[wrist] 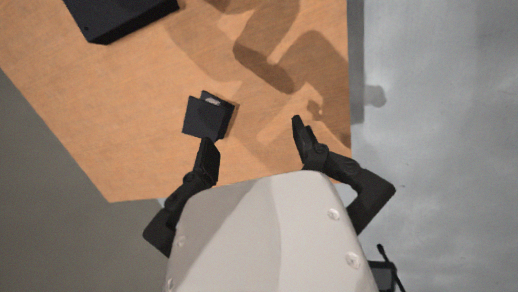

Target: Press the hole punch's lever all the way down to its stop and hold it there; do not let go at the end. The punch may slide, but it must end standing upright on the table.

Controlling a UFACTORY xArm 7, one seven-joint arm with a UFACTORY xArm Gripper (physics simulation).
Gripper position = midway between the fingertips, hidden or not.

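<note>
My gripper (252, 136), visible. Hole punch (205, 96), likewise.
</note>
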